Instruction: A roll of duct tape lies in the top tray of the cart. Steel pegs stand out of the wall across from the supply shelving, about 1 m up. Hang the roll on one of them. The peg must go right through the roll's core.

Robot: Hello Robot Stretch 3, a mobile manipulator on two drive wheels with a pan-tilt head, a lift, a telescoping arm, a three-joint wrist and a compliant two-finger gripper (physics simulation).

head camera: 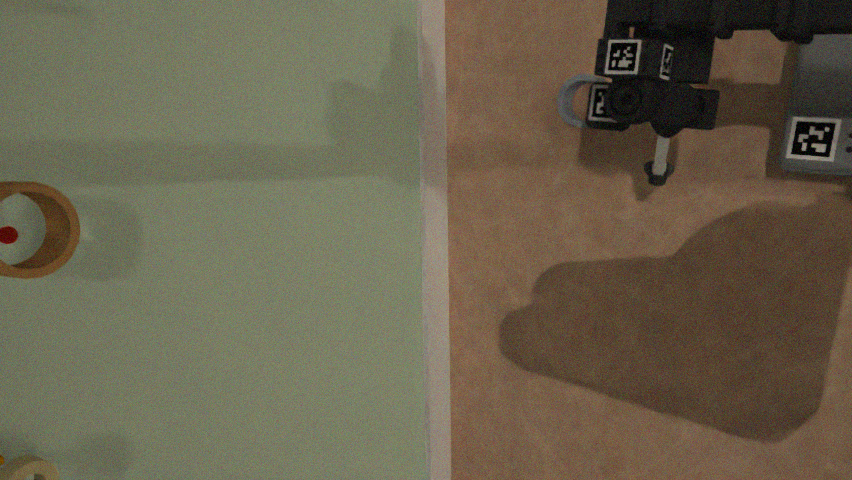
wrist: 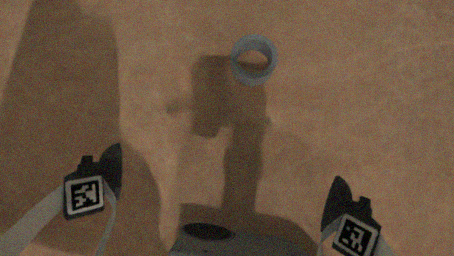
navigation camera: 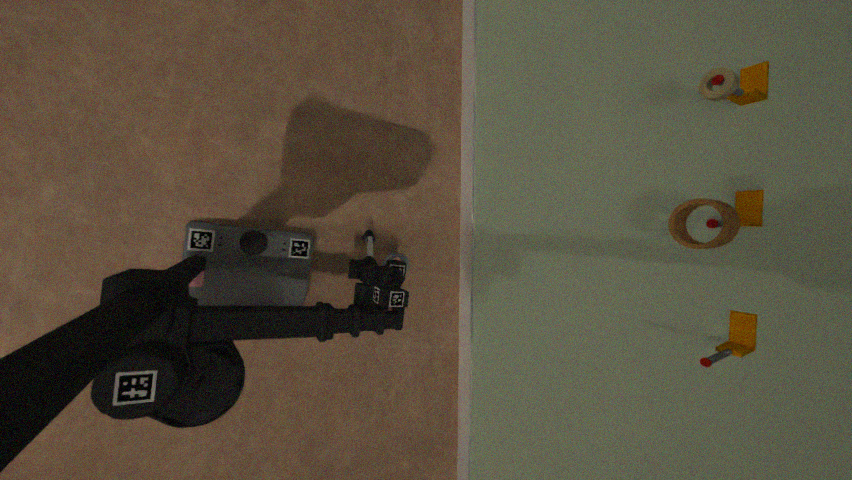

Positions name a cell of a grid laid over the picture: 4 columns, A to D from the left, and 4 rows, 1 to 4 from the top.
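Here is my gripper (head camera: D1), (wrist: B3), visible to me in the head camera and in the wrist view. I also see a grey duct tape roll (head camera: C1), and there is a brown cylindrical object (navigation camera: D2) as well.
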